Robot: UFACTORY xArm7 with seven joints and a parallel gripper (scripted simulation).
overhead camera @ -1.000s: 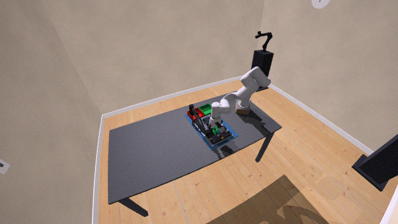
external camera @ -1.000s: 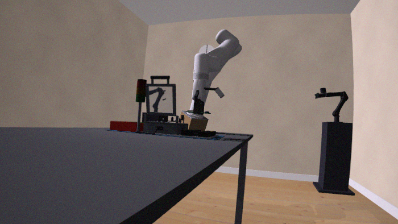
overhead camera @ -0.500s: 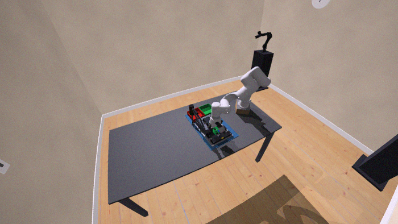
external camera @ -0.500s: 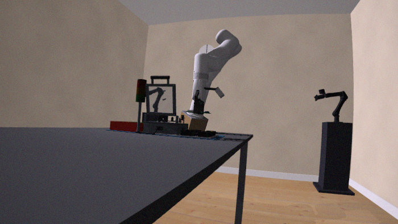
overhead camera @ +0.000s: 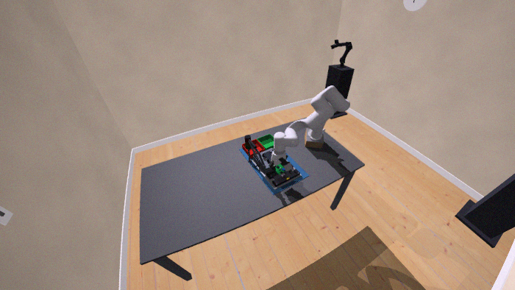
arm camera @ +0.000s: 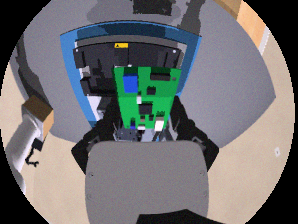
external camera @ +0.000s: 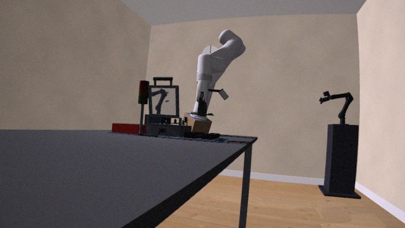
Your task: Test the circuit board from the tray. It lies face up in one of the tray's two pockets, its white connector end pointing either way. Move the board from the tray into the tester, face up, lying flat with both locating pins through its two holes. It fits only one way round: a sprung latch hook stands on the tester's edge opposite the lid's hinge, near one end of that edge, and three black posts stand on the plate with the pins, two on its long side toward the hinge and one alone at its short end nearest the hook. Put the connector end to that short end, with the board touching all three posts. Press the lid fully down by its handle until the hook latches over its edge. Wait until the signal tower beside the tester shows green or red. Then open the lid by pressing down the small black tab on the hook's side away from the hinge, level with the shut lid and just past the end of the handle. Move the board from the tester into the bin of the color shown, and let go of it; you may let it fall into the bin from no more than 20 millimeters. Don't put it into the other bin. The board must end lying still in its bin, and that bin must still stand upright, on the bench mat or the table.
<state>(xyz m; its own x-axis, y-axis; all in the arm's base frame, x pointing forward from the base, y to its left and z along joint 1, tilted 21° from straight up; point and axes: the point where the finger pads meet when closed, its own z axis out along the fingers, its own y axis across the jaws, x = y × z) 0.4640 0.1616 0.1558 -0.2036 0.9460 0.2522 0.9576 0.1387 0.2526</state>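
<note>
Right now the green circuit board is right at my hand. Also, from my hand: red bin 5 cm ahead, 37 cm to the right, 11 cm below; tester plate 2 cm behind, 17 cm to the right, 5 cm below; clear lid 10 cm ahead, 16 cm to the right, 6 cm above.
</note>
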